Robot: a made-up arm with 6 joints. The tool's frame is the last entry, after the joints. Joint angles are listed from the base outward.
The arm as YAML. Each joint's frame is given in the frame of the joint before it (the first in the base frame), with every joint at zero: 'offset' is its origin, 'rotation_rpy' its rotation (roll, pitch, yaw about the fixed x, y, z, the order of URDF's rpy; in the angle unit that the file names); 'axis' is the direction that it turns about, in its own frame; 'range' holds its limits. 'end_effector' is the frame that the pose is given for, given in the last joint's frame.
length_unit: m
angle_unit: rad
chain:
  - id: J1
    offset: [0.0, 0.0, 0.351]
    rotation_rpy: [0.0, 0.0, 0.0]
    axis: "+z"
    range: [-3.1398, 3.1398]
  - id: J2
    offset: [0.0, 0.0, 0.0]
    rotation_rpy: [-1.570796, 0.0, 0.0]
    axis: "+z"
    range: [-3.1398, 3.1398]
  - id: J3
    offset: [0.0, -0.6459, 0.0]
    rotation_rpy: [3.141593, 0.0, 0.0]
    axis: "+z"
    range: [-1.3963, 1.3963]
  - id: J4
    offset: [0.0, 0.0, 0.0]
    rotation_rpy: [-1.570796, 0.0, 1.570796]
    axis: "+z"
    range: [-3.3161, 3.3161]
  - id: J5
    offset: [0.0, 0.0, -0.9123]
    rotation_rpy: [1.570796, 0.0, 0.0]
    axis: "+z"
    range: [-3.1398, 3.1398]
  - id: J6
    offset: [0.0, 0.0, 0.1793]
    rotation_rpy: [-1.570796, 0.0, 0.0]
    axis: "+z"
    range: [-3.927, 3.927]
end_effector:
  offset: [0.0, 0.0, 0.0]
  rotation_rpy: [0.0, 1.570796, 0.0]
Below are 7 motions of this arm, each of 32 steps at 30 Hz.
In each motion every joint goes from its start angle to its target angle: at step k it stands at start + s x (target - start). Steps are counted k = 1, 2, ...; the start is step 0. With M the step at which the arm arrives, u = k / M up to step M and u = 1 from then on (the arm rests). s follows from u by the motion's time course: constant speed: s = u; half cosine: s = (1 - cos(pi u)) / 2; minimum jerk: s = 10 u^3 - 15 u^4 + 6 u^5.
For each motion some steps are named. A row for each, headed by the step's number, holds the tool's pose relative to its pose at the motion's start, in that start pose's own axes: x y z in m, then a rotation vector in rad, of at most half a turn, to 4 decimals.
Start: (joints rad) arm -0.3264 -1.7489 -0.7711 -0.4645 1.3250 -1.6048
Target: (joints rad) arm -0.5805 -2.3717 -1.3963 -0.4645 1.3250 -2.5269
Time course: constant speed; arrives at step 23
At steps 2, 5, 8, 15, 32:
2: -0.0263 0.0209 0.0082 0.0649 0.0154 0.0042
5: -0.0669 0.0493 0.0223 0.1623 0.0391 0.0082
8: -0.1084 0.0741 0.0387 0.2596 0.0634 0.0094
15: -0.2062 0.1179 0.0870 0.4861 0.1209 0.0008
32: -0.3125 0.1444 0.1605 0.7438 0.1855 -0.0286

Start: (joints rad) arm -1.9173 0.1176 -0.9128 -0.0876 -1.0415 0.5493
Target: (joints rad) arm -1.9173 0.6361 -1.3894 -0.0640 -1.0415 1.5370
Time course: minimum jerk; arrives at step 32
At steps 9, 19, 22, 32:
9: 0.0865 0.0082 -0.0285 -0.1286 0.1177 0.0728
19: 0.3322 0.0942 -0.2229 -0.6001 0.4621 0.4962
22: 0.3698 0.1298 -0.2933 -0.7182 0.5213 0.6509
32: 0.3948 0.1771 -0.3828 -0.8488 0.5673 0.8570

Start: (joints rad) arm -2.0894 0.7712 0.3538 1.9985 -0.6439 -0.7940
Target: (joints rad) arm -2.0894 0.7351 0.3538 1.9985 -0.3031 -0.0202
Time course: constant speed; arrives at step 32
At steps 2, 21, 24, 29, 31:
2: -0.0008 -0.0030 0.0003 -0.0471 -0.0158 0.0130
21: -0.0082 -0.0313 0.0033 -0.4949 -0.1949 0.0950
24: -0.0094 -0.0357 0.0038 -0.5652 -0.2274 0.1005
29: -0.0115 -0.0432 0.0045 -0.6820 -0.2835 0.1049
31: -0.0123 -0.0461 0.0047 -0.7285 -0.3066 0.1049

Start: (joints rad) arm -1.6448 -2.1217 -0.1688 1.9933 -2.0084 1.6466
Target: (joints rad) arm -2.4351 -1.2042 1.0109 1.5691 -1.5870 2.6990
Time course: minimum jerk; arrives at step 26
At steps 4, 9, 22, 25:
4: -0.0211 -0.0051 -0.0172 -0.0170 0.0052 -0.0164
9: -0.1894 -0.0268 -0.1192 -0.1385 0.0596 -0.1331
22: -0.9145 0.0772 -0.1051 -0.6041 0.5594 -0.4930
25: -0.9387 0.0848 -0.0918 -0.6214 0.5875 -0.5011

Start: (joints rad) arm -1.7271 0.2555 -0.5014 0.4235 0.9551 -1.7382
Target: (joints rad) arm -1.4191 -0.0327 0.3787 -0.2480 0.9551 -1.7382
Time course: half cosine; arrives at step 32
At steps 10, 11, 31, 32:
10: 0.1211 0.1757 -0.0011 0.0326 -0.0640 0.2775
11: 0.1397 0.2122 -0.0038 0.0440 -0.0736 0.3307
31: 0.1886 0.9234 -0.1181 0.4858 -0.1025 1.2301
32: 0.1878 0.9257 -0.1185 0.4879 -0.1022 1.2329

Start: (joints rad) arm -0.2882 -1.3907 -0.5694 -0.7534 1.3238 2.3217
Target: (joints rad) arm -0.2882 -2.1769 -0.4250 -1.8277 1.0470 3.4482
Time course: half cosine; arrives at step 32
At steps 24, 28, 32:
24: 0.0236 -0.5328 -0.0552 0.0849 0.2410 0.4554
28: 0.0084 -0.6079 -0.0825 0.1237 0.1894 0.4938
32: 0.0018 -0.6343 -0.0935 0.1377 0.1678 0.5038

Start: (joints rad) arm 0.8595 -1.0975 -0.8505 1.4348 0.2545 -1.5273
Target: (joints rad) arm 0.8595 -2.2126 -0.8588 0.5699 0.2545 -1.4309
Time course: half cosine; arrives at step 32
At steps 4, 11, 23, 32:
4: -0.0260 0.0023 0.0171 0.0177 -0.0488 0.0042
11: -0.1907 0.0172 0.0919 0.1229 -0.3355 0.0538
23: -0.5970 0.0487 0.0811 0.3596 -0.9834 0.3523
32: -0.7100 0.0549 0.0265 0.4232 -1.1703 0.5057

